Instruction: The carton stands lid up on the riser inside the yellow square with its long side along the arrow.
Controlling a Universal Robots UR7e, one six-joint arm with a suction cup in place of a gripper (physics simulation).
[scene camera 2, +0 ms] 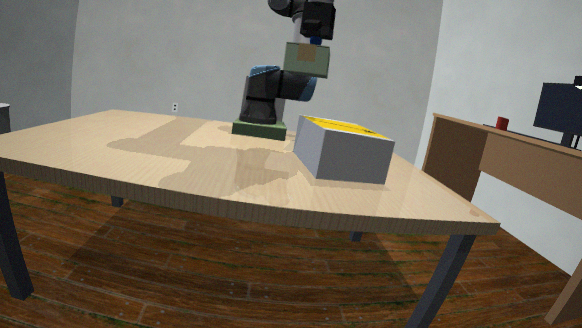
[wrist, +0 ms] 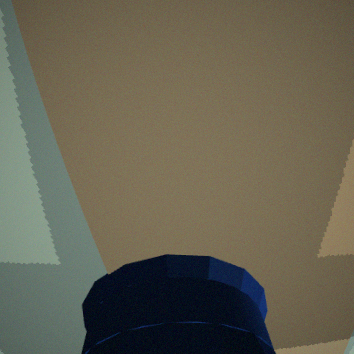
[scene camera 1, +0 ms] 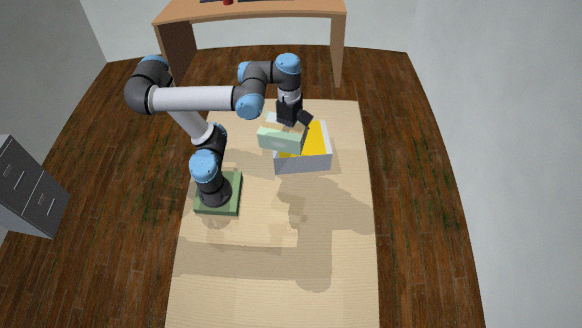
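Note:
The pale green carton [scene camera 1: 280,140] [scene camera 2: 306,66] [wrist: 27,300] hangs in the air from my suction gripper [scene camera 1: 288,125] [scene camera 2: 315,44] [wrist: 175,300], which is shut on its top. Brown tape runs across its upper face. In scene camera 2 it is well above the table and roughly level. In scene camera 1 it overlaps the left part of the riser [scene camera 1: 305,164] [scene camera 2: 354,156], a grey-white block on the table. The yellow square [scene camera 1: 316,140] [scene camera 2: 345,126] is on the riser's top. Its arrow is hidden in scene camera 1; a small dark part shows in scene camera 2.
The riser stands near the far end of the wooden table [scene camera 1: 280,300] [scene camera 2: 225,187]. The arm's green base plate [scene camera 1: 216,209] [scene camera 2: 259,130] is beside it. A brown desk [scene camera 1: 250,11] [scene camera 2: 530,170] with a red cup [scene camera 1: 228,2] [scene camera 2: 502,123] stands beyond the table. A grey cabinet [scene camera 1: 30,192] is at the left.

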